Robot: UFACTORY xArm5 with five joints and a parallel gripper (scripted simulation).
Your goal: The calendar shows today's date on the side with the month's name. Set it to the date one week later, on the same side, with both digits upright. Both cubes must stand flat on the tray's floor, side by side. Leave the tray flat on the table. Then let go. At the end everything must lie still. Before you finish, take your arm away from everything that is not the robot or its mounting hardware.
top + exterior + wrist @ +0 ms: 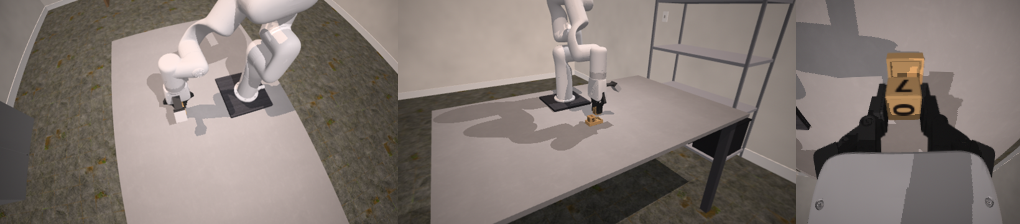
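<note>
My gripper is now 70 mm above the wooden calendar tray and 20 mm to the left of it.
</note>
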